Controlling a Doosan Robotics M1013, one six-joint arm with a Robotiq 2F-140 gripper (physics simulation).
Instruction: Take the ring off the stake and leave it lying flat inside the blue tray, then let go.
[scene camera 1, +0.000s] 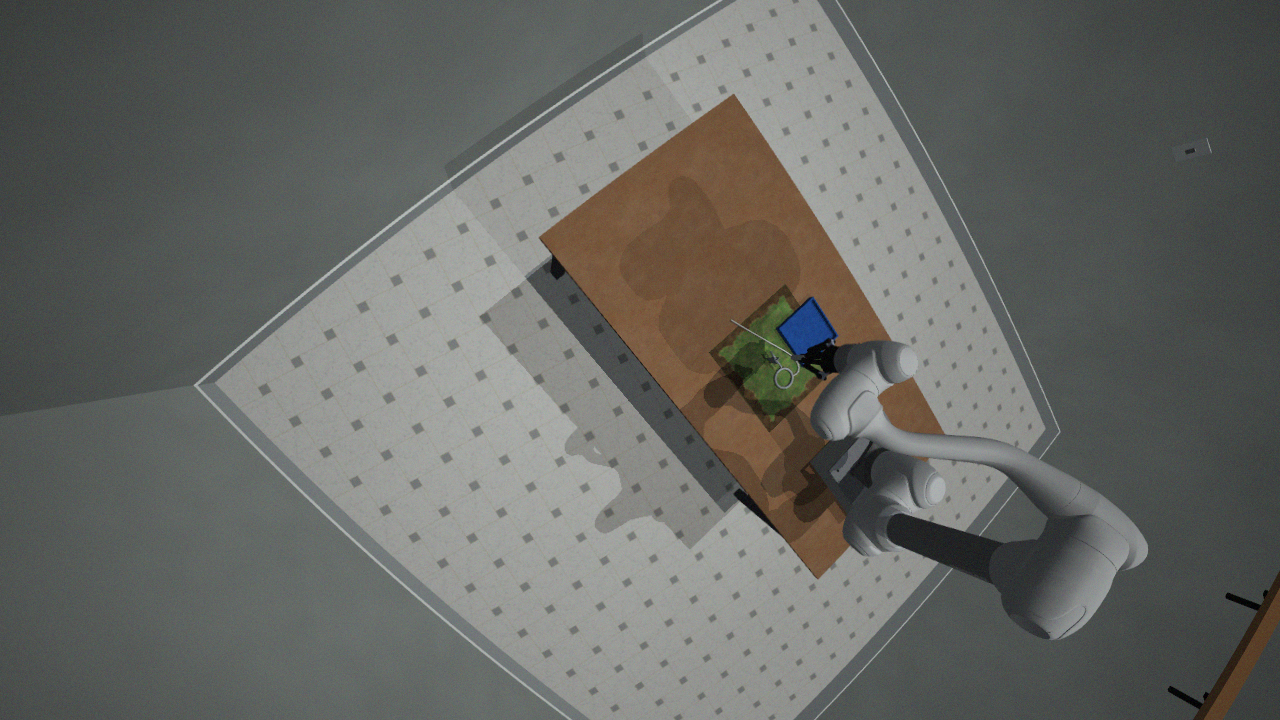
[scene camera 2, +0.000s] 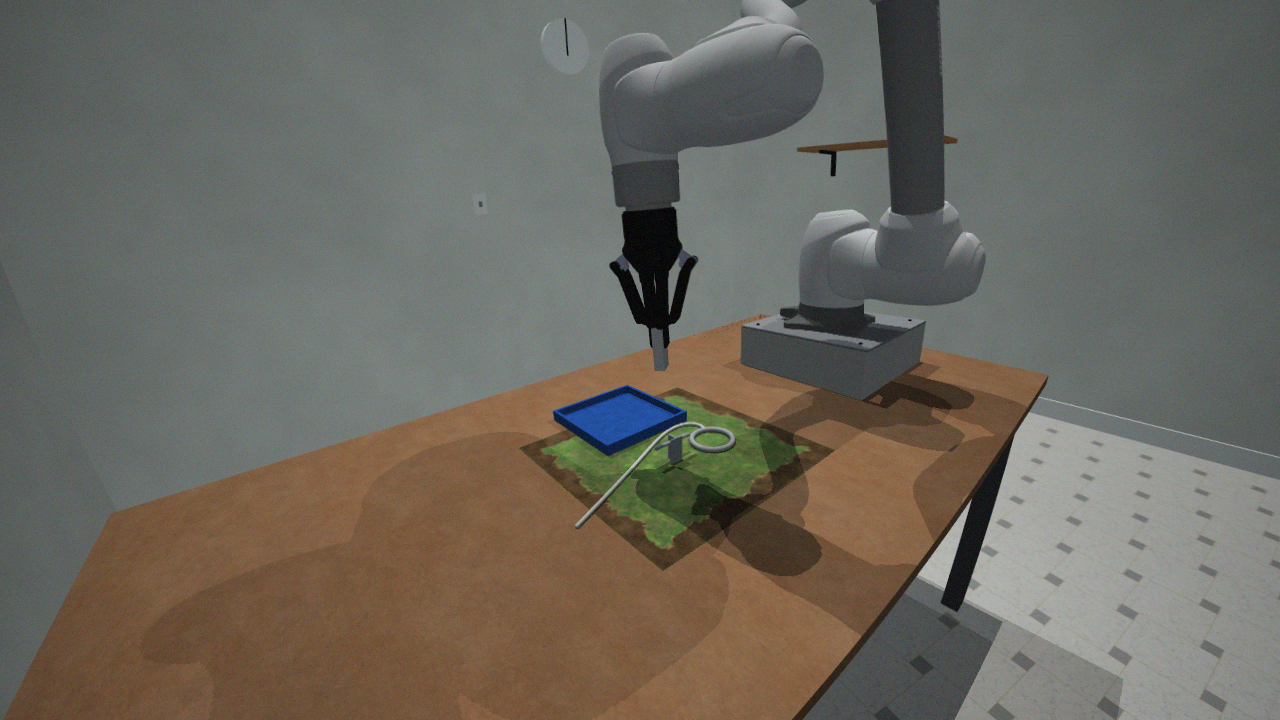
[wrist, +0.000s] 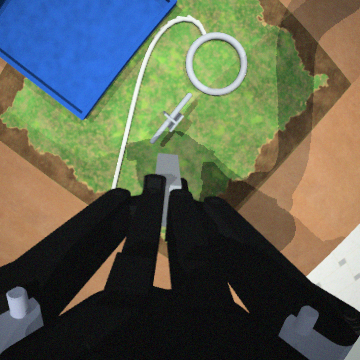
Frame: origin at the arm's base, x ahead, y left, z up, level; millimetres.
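Seen in the pictures: gripper, fingertip midpoint: (scene camera 1: 794, 358) (scene camera 2: 661, 367) (wrist: 165, 169); arm's base at its link origin: (scene camera 1: 874, 466) (scene camera 2: 830, 324).
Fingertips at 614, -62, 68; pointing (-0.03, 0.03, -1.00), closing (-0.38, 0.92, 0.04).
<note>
Offsets run from my fingertips to a thing's middle, as dx, dy, dz. "spot": to the spot under its first point. Level surfaces: height alone.
The pale grey ring {-115, +21, -170} (scene camera 1: 774, 377) (scene camera 2: 712, 449) (wrist: 244, 64) is off the stake and looks to lie flat on the green mat beside it, outside the tray. A white cord {spot: +56, -36, -169} (scene camera 2: 626, 471) (wrist: 136, 95) runs from the ring in a curve past the tray. The grey stake {-24, -2, -165} (scene camera 1: 771, 359) (scene camera 2: 674, 450) (wrist: 174, 119) stands on the mat with its crossbar, apart from the ring. The blue tray {-81, -176, -164} (scene camera 1: 807, 327) (scene camera 2: 619, 417) (wrist: 85, 50) holds no ring. My gripper (scene camera 2: 659, 351) (wrist: 165, 169) is shut, its fingertips together with nothing between them, well above the mat.
The green mat {dz -175} (scene camera 1: 774, 407) (scene camera 2: 769, 452) (wrist: 265, 100) with a brown border lies on the wooden table {dz -176} (scene camera 1: 716, 152) (scene camera 2: 447, 537). The tray overlaps the mat's edge. The arm's grey base box (scene camera 2: 805, 358) stands behind the mat in the second scene view.
</note>
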